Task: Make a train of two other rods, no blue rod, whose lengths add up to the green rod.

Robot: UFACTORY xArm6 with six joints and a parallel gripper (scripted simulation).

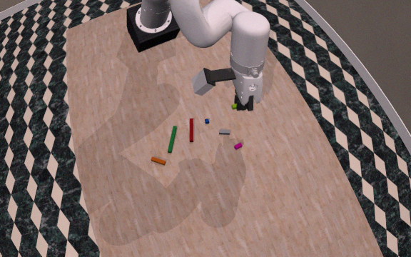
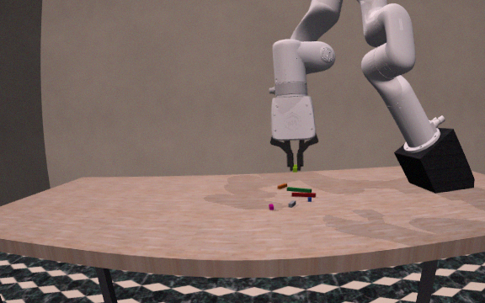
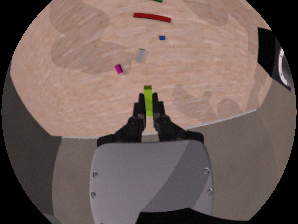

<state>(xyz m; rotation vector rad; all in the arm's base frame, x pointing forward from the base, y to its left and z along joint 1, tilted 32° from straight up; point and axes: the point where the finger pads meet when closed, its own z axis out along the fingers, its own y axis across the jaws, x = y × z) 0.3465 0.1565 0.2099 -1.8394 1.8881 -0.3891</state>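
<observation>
The magenta rod lies 12 cm below my hand, 6 cm ahead of it and 2 cm to the right of it. From my hand the other things lie so: grey rod 12 cm below, 4 cm to the right, 1 cm ahead; then small blue rod 12 cm below, 8 cm to the right, 3 cm behind; then lime rod 2 cm below.
</observation>
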